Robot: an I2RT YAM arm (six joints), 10 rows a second.
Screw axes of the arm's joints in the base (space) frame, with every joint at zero. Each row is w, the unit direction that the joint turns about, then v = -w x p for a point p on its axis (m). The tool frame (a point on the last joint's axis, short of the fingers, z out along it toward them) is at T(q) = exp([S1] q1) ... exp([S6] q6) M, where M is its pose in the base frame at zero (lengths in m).
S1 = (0, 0, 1, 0, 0, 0)
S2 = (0, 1, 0, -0.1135, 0, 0.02)
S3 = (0, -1, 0, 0.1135, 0, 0.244)
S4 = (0, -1, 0, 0.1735, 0, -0.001)
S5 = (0, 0, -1, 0, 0.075, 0)
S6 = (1, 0, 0, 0, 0.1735, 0)
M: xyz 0.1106 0 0.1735 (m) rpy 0 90 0 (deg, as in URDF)
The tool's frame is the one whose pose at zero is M.
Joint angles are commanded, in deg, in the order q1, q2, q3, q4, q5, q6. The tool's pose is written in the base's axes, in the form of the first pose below.
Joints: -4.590, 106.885, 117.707, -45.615, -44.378, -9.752
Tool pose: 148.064 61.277 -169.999 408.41 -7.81 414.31
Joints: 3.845, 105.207, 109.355, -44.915, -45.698, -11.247
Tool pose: 145.741 56.509 -161.863 401.53 52.52 381.26
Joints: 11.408, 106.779, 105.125, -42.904, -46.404, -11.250
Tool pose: 143.397 52.938 -155.694 399.80 106.97 350.02
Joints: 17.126, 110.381, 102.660, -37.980, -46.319, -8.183
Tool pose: 140.126 49.904 -154.095 404.91 151.71 316.95
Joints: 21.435, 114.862, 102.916, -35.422, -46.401, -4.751
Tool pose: 136.894 45.979 -153.850 409.32 188.40 288.52
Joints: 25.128, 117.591, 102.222, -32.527, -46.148, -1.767
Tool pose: 134.995 43.366 -153.188 406.08 218.82 267.20
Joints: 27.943, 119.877, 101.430, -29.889, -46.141, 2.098
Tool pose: 132.614 40.135 -153.958 401.85 242.21 248.10
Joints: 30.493, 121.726, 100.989, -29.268, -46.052, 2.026
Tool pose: 132.811 38.522 -151.304 394.26 261.92 231.80
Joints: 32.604, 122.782, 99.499, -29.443, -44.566, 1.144
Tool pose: 134.826 36.467 -148.409 384.06 275.31 214.66
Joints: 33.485, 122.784, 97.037, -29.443, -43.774, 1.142
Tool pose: 135.664 34.016 -147.510 375.58 277.98 201.20
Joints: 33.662, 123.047, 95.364, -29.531, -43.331, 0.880
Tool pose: 136.263 32.180 -147.094 371.73 276.91 190.12
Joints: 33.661, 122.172, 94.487, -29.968, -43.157, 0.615
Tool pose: 136.562 31.925 -146.868 368.45 274.62 191.81
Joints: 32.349, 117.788, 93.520, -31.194, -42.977, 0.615
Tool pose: 136.717 34.118 -148.194 365.33 260.11 218.64
